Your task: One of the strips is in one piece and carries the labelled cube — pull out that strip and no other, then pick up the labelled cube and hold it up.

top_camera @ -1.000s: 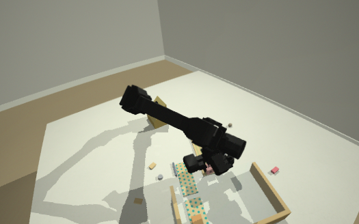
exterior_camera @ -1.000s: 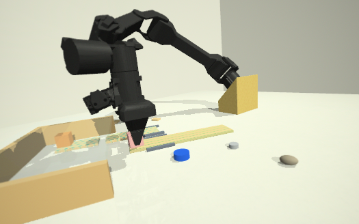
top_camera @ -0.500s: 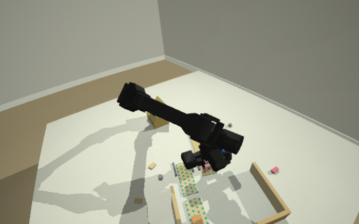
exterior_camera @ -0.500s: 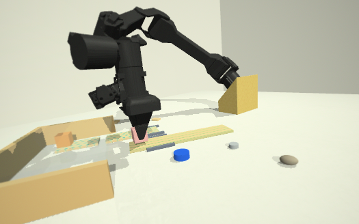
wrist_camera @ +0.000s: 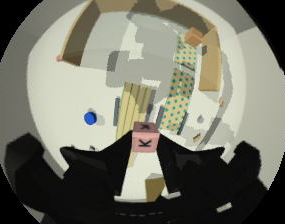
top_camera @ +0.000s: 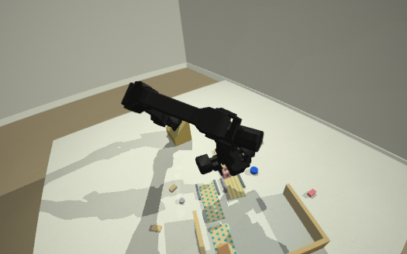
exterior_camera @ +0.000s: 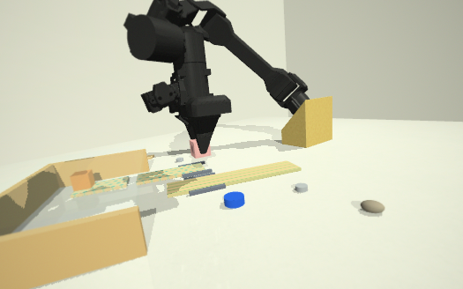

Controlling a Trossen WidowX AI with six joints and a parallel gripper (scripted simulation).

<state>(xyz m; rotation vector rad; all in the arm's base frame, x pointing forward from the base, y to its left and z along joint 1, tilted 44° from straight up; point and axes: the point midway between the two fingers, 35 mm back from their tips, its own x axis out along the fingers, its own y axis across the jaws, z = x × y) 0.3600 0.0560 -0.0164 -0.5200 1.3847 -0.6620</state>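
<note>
The blue disc lies 12 cm to the left of my gripper tip, 5 cm below it and 1 cm ahead of it. The rest, counted from my gripper tip: tan pebble: 26 cm to the left, 11 cm behind, 5 cm below.
</note>
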